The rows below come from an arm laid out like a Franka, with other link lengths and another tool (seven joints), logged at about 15 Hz.
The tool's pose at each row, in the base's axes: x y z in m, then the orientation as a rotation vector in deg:
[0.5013, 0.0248, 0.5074, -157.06, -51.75, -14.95]
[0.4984, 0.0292, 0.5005, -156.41, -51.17, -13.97]
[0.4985, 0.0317, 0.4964, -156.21, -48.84, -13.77]
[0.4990, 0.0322, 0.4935, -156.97, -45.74, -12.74]
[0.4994, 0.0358, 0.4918, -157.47, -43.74, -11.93]
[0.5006, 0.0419, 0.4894, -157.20, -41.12, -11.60]
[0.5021, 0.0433, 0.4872, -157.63, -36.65, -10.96]
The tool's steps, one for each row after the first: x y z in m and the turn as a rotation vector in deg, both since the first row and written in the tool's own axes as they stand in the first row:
[-0.0015, -0.0040, 0.0076, 0.99, -0.29, 0.39]
[-0.0010, -0.0052, 0.0122, 1.70, 0.04, 1.95]
[-0.0011, -0.0047, 0.0152, 1.88, -0.34, 4.24]
[0.0009, -0.0070, 0.0178, 2.00, -0.69, 5.73]
[0.0046, -0.0106, 0.0220, 2.77, -0.40, 7.52]
[0.0061, -0.0104, 0.0246, 3.20, -0.28, 10.69]

